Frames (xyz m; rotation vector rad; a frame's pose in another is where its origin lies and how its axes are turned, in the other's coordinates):
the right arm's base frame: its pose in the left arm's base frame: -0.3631 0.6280 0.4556 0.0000 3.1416 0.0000
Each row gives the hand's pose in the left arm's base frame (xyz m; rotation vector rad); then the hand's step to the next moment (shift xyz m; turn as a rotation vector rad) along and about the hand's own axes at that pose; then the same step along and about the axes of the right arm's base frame.
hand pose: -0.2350 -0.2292 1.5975 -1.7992 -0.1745 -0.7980
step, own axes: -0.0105 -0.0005 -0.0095 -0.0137 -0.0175 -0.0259
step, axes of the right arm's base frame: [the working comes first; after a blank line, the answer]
step, axes of the left arm's base frame: -0.0123 -0.0055 -0.0043 -0.0301 -0.0127 0.0100

0.0123 -0.0055 0.0043 0.0301 -0.0127 -0.0100
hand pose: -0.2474 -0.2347 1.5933 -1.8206 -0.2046 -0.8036
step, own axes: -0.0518 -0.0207 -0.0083 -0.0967 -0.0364 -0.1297
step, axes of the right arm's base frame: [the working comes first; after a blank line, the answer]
step, axes of the left arm's base frame: -0.0530 0.0131 -0.0142 -0.1464 -0.0777 -0.0067

0.0530 0.0131 0.0142 0.1464 -0.0777 0.0067
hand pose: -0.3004 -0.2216 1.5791 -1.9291 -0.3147 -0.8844
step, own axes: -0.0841 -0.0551 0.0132 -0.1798 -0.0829 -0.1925
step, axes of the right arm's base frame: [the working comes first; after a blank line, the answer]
step, axes of the left arm's base frame: -0.0836 0.0513 -0.0257 -0.2587 -0.0954 -0.0160

0.0836 0.0513 0.0257 0.2587 -0.0954 0.0160
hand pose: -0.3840 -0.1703 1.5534 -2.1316 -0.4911 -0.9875
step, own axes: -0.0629 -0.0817 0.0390 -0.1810 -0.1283 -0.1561
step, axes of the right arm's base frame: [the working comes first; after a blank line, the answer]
step, axes of the left arm's base frame: -0.0690 0.0810 -0.0289 -0.2683 -0.0381 -0.0125

0.0690 0.0810 0.0289 0.2683 -0.0381 0.0125
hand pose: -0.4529 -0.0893 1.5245 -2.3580 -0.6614 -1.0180
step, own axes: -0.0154 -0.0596 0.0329 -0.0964 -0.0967 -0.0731
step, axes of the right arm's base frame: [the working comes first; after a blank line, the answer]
step, axes of the left arm's base frame: -0.0277 0.0617 -0.0174 -0.1546 0.0075 -0.0060

0.0277 0.0617 0.0174 0.1546 0.0075 0.0060
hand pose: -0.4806 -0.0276 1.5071 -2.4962 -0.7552 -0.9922
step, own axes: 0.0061 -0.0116 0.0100 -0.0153 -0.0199 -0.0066
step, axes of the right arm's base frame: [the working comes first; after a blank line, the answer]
step, axes of the left arm's base frame: 0.0021 0.0163 -0.0012 -0.0246 0.0073 -0.0039

-0.0021 0.0163 0.0012 0.0246 0.0073 0.0039
